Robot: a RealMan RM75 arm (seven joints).
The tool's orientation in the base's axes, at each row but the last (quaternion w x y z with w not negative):
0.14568, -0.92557, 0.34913, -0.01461
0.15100, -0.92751, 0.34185, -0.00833
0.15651, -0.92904, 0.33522, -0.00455
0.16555, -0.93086, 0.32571, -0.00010
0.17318, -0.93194, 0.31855, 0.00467
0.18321, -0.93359, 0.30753, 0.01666
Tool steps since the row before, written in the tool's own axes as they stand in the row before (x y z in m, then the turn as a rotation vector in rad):
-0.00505, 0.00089, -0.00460, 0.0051, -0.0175, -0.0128
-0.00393, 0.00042, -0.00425, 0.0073, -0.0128, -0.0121
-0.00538, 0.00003, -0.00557, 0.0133, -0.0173, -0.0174
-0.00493, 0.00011, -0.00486, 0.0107, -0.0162, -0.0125
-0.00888, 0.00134, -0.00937, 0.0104, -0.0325, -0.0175
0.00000, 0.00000, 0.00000, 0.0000, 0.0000, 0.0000
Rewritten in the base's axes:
-0.00498, 0.00146, 0.00453, 0.0134, 0.0059, 0.0168
-0.00378, 0.00103, 0.00428, 0.0122, 0.0013, 0.0146
-0.00482, 0.00173, 0.00581, 0.0191, -0.0007, 0.0203
-0.00448, 0.00141, 0.00509, 0.0169, 0.0015, 0.0157
-0.00883, 0.00122, 0.00944, 0.0259, 0.0121, 0.0256
0.00000, 0.00000, 0.00000, 0.0000, 0.0000, 0.0000

